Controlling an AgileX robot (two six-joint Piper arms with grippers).
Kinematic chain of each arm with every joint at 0, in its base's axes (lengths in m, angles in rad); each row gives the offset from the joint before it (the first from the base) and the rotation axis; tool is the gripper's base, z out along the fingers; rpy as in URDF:
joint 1: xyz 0 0 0.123 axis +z
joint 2: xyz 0 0 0 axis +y
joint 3: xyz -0.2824 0 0.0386 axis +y
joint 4: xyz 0.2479 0 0.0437 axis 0.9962 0 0.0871
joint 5: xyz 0 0 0 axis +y
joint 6: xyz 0.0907 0 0.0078 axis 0.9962 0 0.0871
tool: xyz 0 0 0 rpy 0 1.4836 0
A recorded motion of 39 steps. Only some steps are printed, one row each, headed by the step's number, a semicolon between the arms.
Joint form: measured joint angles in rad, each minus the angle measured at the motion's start. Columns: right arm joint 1, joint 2, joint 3, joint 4, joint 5, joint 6; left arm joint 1, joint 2, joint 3, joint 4, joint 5, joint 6.
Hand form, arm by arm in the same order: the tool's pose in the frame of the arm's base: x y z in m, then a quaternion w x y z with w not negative. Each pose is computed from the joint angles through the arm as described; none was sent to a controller.
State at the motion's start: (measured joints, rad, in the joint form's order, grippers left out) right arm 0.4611 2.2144 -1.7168 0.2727 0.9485 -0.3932; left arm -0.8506 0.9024 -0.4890 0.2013 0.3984 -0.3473
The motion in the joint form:
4: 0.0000 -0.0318 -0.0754 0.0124 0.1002 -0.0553; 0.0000 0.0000 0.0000 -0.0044 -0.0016 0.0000
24: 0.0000 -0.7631 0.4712 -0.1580 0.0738 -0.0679; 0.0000 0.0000 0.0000 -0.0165 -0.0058 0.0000
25: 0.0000 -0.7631 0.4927 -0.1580 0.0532 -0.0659; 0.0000 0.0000 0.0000 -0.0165 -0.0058 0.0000
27: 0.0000 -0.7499 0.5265 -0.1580 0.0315 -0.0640; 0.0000 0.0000 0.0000 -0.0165 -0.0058 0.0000
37: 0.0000 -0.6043 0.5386 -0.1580 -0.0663 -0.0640; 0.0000 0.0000 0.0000 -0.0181 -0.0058 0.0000
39: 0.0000 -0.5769 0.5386 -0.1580 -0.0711 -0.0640; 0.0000 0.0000 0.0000 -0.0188 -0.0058 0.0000
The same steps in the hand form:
4: 0.4023 0.2247 0.1922 0.10730 -0.38104 0.90894 0.13082; 0.1162 -0.1219 0.2493 0.37861 0.29076 0.86182 -0.17137
24: 0.2595 0.1388 0.3178 0.21299 -0.41717 0.88186 0.05416; 0.1159 -0.1224 0.2495 0.37782 0.28684 0.86249 -0.17633
25: 0.2593 0.1386 0.3124 0.21250 -0.41531 0.88286 0.05396; 0.1159 -0.1224 0.2495 0.37782 0.28684 0.86249 -0.17633
27: 0.2600 0.1388 0.2996 0.20009 -0.41399 0.88641 0.05343; 0.1159 -0.1224 0.2495 0.37782 0.28684 0.86249 -0.17633
37: 0.2864 0.1513 0.2543 0.17072 -0.41055 0.89431 0.05017; 0.1159 -0.1224 0.2495 0.37752 0.28633 0.86269 -0.17683
39: 0.2899 0.1530 0.2455 0.15960 -0.41066 0.89633 0.04968; 0.1159 -0.1225 0.2495 0.37739 0.28610 0.86277 -0.17705

